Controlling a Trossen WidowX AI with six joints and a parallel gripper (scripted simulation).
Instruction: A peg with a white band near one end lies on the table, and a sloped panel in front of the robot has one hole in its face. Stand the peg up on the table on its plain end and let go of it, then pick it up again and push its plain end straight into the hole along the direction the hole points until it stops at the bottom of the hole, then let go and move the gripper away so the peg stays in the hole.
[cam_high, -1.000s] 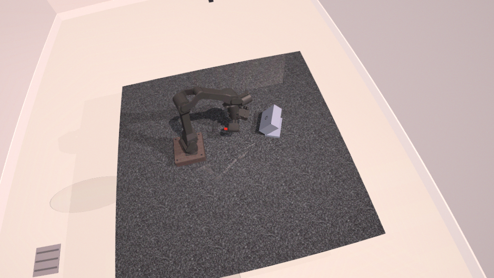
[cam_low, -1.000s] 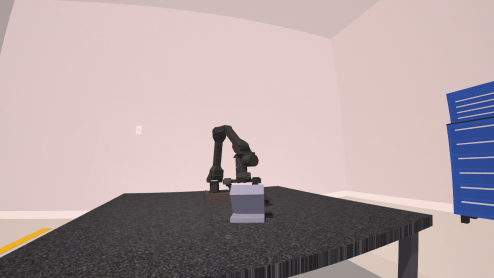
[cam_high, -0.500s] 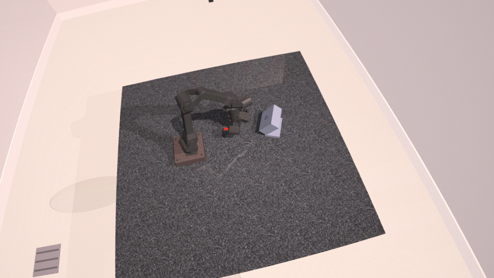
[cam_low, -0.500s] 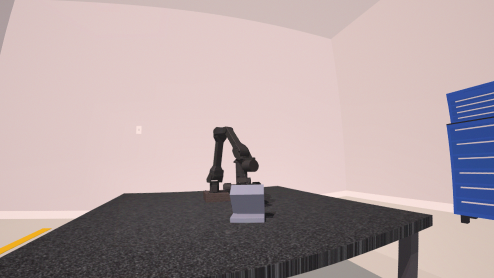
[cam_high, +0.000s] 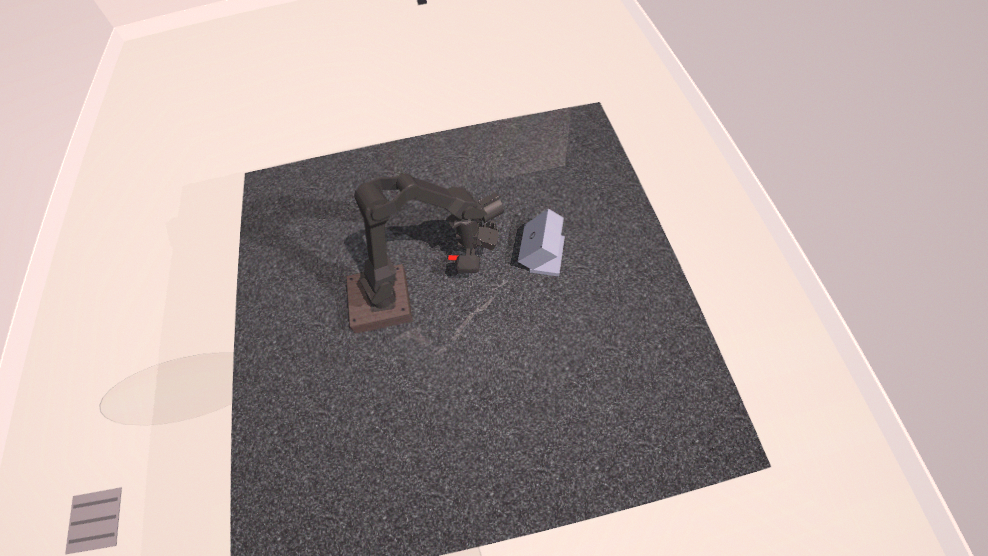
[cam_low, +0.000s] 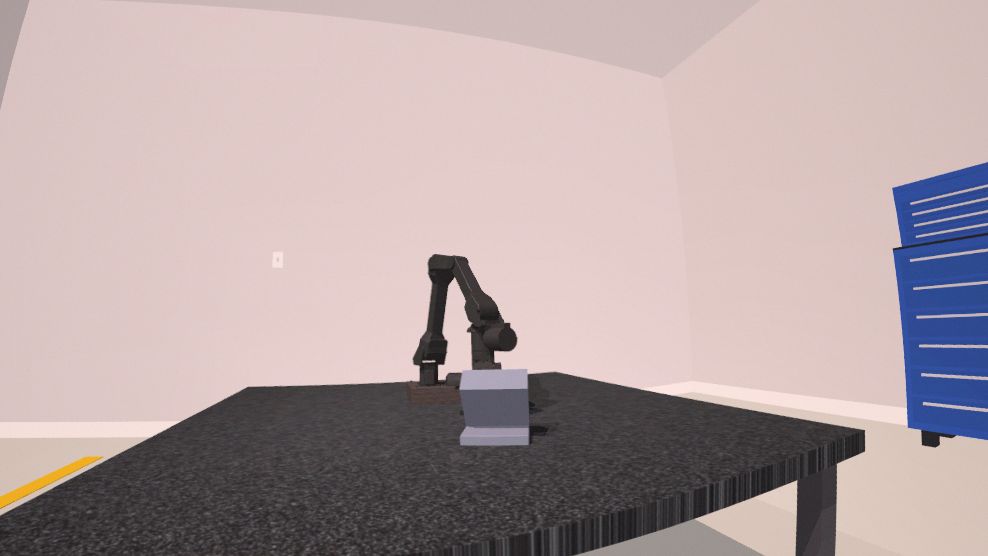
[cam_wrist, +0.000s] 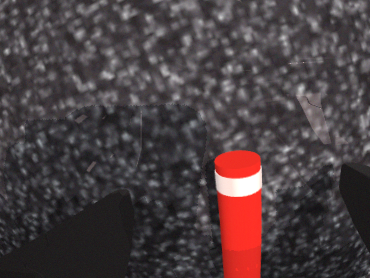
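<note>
The red peg lies 1 cm behind my gripper tip. From my gripper tip the other things lie so: grey sloped panel: 20 cm ahead, 7 cm above, 2 cm to the right.
</note>
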